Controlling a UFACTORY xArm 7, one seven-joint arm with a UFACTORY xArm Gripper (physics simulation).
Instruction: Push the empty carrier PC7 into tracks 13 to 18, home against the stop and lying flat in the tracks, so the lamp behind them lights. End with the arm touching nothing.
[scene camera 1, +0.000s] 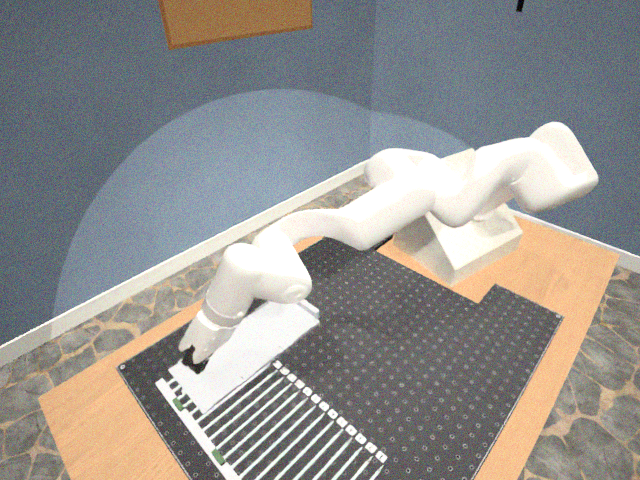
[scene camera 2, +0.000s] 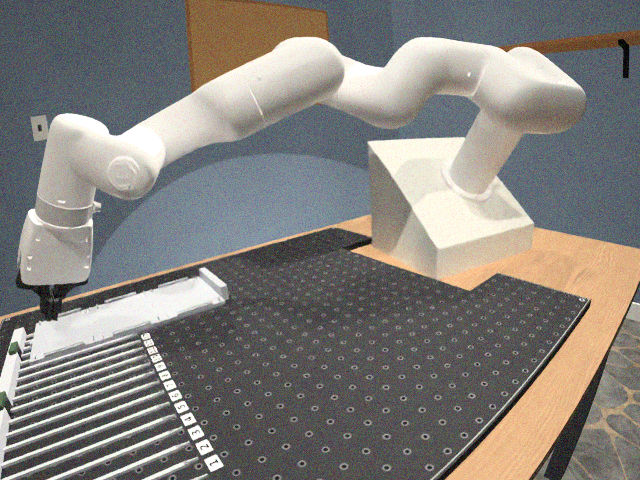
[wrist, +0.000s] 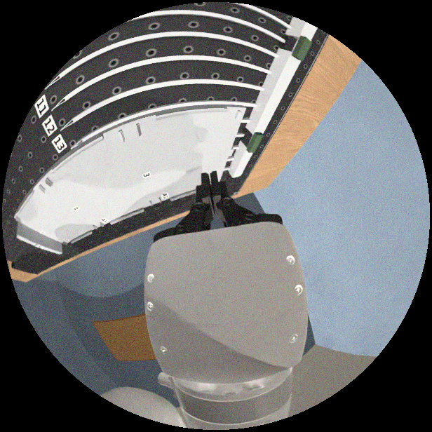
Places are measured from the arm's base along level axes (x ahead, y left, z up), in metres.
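Where they show: gripper, fingertip midpoint: (scene camera 1: 195, 367) (scene camera 2: 49, 315); arm's base at its link origin: (scene camera 2: 465, 181).
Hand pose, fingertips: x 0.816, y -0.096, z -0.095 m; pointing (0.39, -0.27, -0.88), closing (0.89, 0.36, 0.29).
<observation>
Things, the pixels of their top centre, and the offset from my fingertips. "spot": a spot on its surface instead. Level surfaces: height alone.
- empty white carrier PC7 at its top centre: (scene camera 2: 124, 301) (scene camera 1: 247, 338) 0.002 m right, 0.122 m back, 0.010 m down
- white stop bar at a spot on its surface: (scene camera 2: 7, 384) (scene camera 1: 207, 440) spot: 0.133 m left, 0.047 m ahead, 0.024 m down
- dark green lamp block at a spot on its surface: (scene camera 2: 13, 347) (scene camera 1: 179, 404) spot: 0.042 m left, 0.057 m ahead, 0.018 m down
- second green block at a spot on its surface: (scene camera 2: 3, 400) (scene camera 1: 221, 455) spot: 0.174 m left, 0.041 m ahead, 0.020 m down
- black perforated board at its surface level: 0.040 m down
- wooden table at its surface level: 0.053 m down
The empty white carrier PC7 (scene camera 1: 258, 343) (scene camera 2: 129, 312) (wrist: 110, 175) lies lengthwise over the end tracks beside label 13 (wrist: 59, 144). Its leading edge is near the white stop bar (scene camera 1: 199, 431) (scene camera 2: 7, 384) (wrist: 272, 95), with a gap where short rail ends show. The dark green lamp block (scene camera 1: 178, 404) (scene camera 2: 13, 347) (wrist: 255, 143) behind these tracks looks unlit. My gripper (scene camera 1: 195, 366) (scene camera 2: 49, 314) (wrist: 210, 181) is shut and empty, fingertips down at the carrier's leading part, near its outer side. Whether they touch it, and whether it lies fully flat, I cannot tell.
More thin white rails (wrist: 180, 33) run beside the carrier, with number labels at their entry. A second green block (scene camera 1: 218, 456) (scene camera 2: 3, 400) (wrist: 301, 48) sits along the stop bar. The black perforated board (scene camera 1: 413, 351) (scene camera 2: 336, 361) lies on the wooden table (scene camera 1: 93, 413) (scene camera 2: 542, 403).
</observation>
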